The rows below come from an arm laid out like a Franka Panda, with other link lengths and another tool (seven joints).
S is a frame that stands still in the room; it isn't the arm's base.
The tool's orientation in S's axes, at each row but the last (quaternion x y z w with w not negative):
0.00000 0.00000 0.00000 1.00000
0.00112 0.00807 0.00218 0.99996
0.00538 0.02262 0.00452 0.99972
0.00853 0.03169 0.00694 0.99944
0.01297 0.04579 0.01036 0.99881
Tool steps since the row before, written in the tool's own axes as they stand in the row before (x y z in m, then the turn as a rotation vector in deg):
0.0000 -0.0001 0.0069 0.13 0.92 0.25
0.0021 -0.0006 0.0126 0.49 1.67 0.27
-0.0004 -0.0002 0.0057 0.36 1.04 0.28
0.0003 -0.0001 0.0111 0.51 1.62 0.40
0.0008 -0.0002 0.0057 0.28 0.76 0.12
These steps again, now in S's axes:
0.0000 -0.0001 0.0069 0.13 0.92 0.25
0.0023 -0.0006 0.0126 0.49 1.67 0.27
-0.0001 -0.0003 0.0057 0.36 1.04 0.27
0.0010 -0.0003 0.0111 0.51 1.62 0.40
0.0013 -0.0003 0.0056 0.27 0.76 0.11

